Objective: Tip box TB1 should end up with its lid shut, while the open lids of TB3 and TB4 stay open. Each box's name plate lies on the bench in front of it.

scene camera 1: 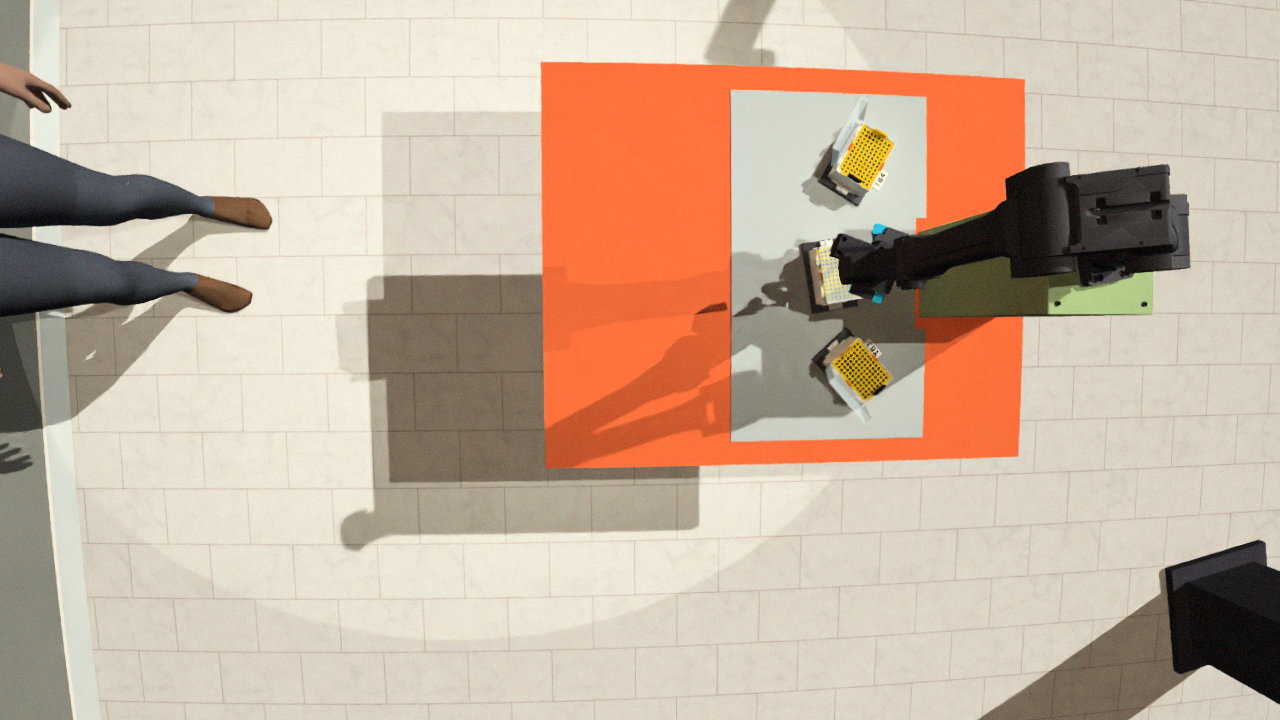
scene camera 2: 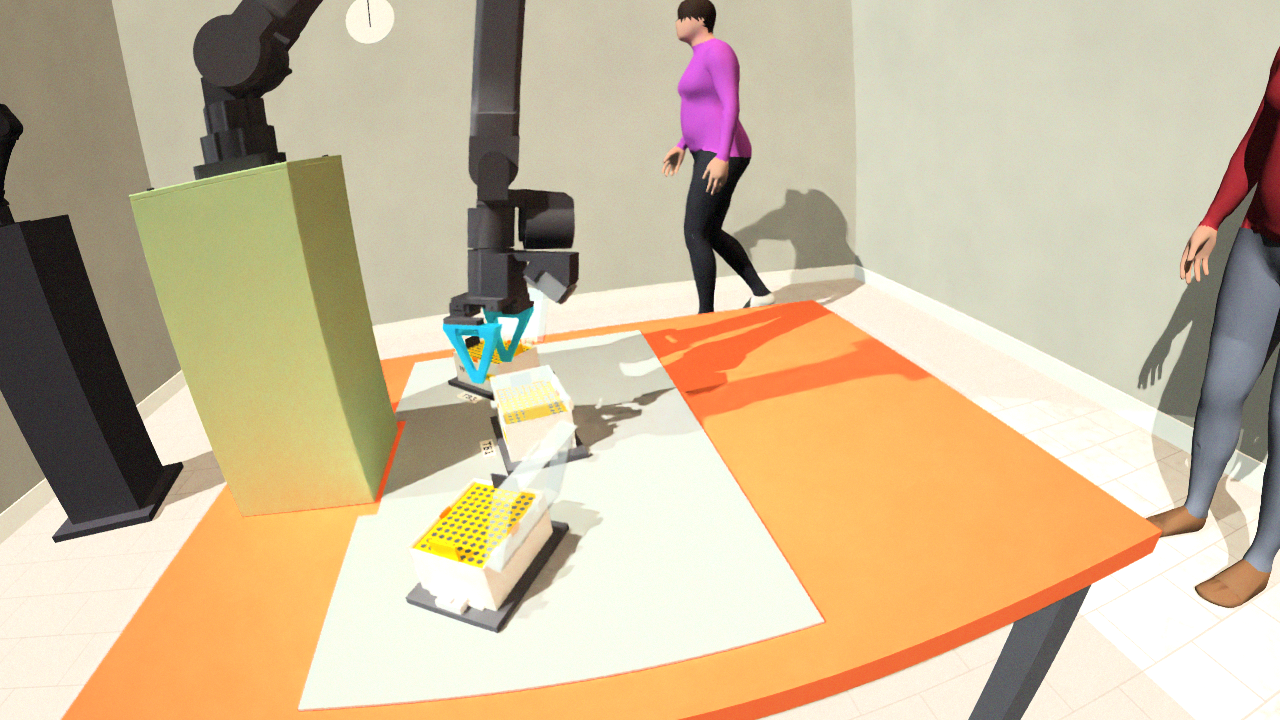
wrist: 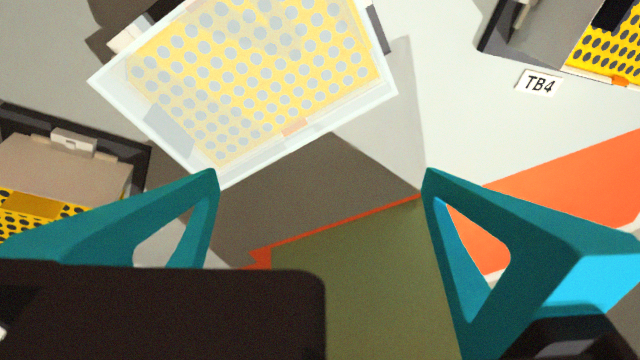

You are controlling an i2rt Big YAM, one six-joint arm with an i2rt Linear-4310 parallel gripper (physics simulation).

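Seen in the pictures: gripper, fingertip midpoint: (scene camera 2: 492, 371) (wrist: 320, 179); arm's base, origin of the base link: (scene camera 2: 244, 171).
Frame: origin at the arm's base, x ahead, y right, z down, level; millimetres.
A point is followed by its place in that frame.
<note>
TB1, the middle tip box (scene camera 1: 820, 277) (scene camera 2: 537, 438), has its clear lid (scene camera 2: 528, 390) @(z 332, x 301, y 53 mm) (wrist: 250, 75) @(z 332, x 306, y 45 mm) lying down over the yellow rack; whether it is fully seated is hard to tell. TB4 (scene camera 1: 864, 157) @(z 353, x 198, y 273 mm) (scene camera 2: 458, 573) (wrist: 610, 52) @(z 353, x 192, y 239 mm) has its clear lid (scene camera 1: 850, 127) @(z 259, x 260, y 318 mm) (scene camera 2: 546, 465) @(z 273, x 260, y 332 mm) standing open. TB3 (scene camera 1: 861, 368) (wrist: 65, 162) also has its lid (scene camera 1: 843, 396) @(z 267, x 372, y -202 mm) open. The TB4 name plate (scene camera 1: 880, 180) @(z 408, x 144, y 227 mm) (wrist: 539, 83) @(z 408, x 146, y 228 mm) lies before its box. My gripper (scene camera 1: 878, 264) @(z 298, x 261, y 49 mm) (scene camera 2: 494, 368) @(z 298, x 261, y 49 mm) (wrist: 320, 179) @(z 298, x 261, y 49 mm) is open and empty, above the robot-side edge of TB1, fingertips spread sideways.
The boxes stand on a grey mat (scene camera 1: 769, 116) @(z 410, x 366, y 410 mm) (scene camera 2: 698, 608) @(z 410, x 353, y 413 mm) on the orange table (scene camera 1: 626, 179) @(z 412, x 702, y 333 mm) (scene camera 2: 877, 447) @(z 413, x 679, y 291 mm). A green pedestal (scene camera 2: 259, 358) @(z 205, x -12, y 83 mm) (scene camera 1: 984, 291) @(z 169, x 102, y -46 mm) rises on the robot side. TB3 and TB4 flank TB1, with their raised lids at its two sides. People stand beyond the table.
</note>
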